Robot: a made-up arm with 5 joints. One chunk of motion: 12 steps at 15 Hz.
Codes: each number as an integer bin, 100 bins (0 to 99) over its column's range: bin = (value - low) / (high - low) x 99, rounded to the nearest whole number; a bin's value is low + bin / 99 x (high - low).
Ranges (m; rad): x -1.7..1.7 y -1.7..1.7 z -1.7..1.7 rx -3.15..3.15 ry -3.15..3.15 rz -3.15..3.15
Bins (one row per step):
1: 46 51 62 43 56 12
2: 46 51 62 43 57 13
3: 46 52 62 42 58 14
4: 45 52 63 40 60 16
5: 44 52 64 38 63 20
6: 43 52 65 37 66 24
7: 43 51 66 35 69 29
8: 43 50 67 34 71 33
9: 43 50 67 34 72 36
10: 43 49 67 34 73 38
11: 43 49 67 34 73 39
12: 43 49 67 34 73 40
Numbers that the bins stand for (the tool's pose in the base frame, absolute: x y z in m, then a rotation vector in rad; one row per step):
1: -0.1202 0.0515 0.4293 -0.4136 0.4136 -2.3864
2: -0.1202 0.0515 0.4293 -0.4136 0.4773 -2.3227
3: -0.1202 0.0859 0.4293 -0.4773 0.5409 -2.2591
4: -0.1545 0.0859 0.4636 -0.6045 0.6682 -2.1318
5: -0.1889 0.0859 0.4980 -0.7318 0.8591 -1.8773
6: -0.2232 0.0859 0.5323 -0.7955 1.0500 -1.6227
7: -0.2232 0.0515 0.5667 -0.9227 1.2409 -1.3045
8: -0.2232 0.0172 0.6010 -0.9864 1.3682 -1.0500
9: -0.2232 0.0172 0.6010 -0.9864 1.4318 -0.8591
10: -0.2232 -0.0172 0.6010 -0.9864 1.4955 -0.7318
11: -0.2232 -0.0172 0.6010 -0.9864 1.4955 -0.6682
12: -0.2232 -0.0172 0.6010 -0.9864 1.4955 -0.6045

